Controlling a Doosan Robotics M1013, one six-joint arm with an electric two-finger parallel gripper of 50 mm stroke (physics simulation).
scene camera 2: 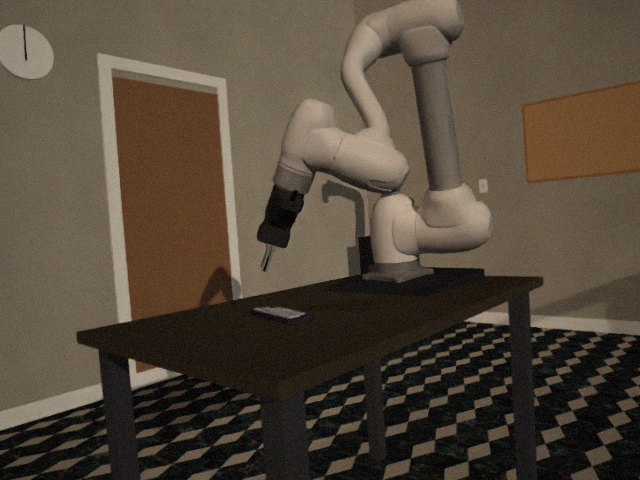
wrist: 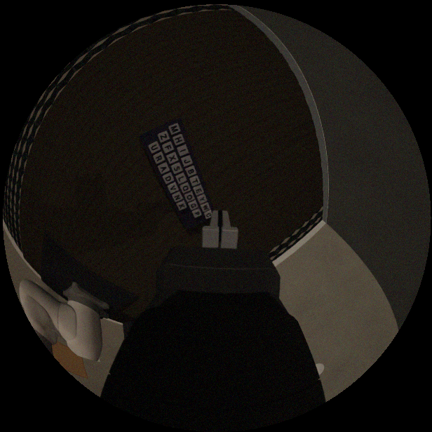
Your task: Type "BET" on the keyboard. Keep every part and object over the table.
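The keyboard, dark purple with pale letter keys in three rows, lies flat on the table. In the wrist view the B key, the T key and the E key sit one after another in the right-hand row, uncovered. My gripper is shut and empty. It hangs well above the table, clear of the keyboard. In the wrist view its fingertips appear beside the C key at the row's lower end.
The dark wooden table has its edge at the right in the wrist view. The robot's base stands on a dark plate at the table's far end. A door and a wall lie behind the table.
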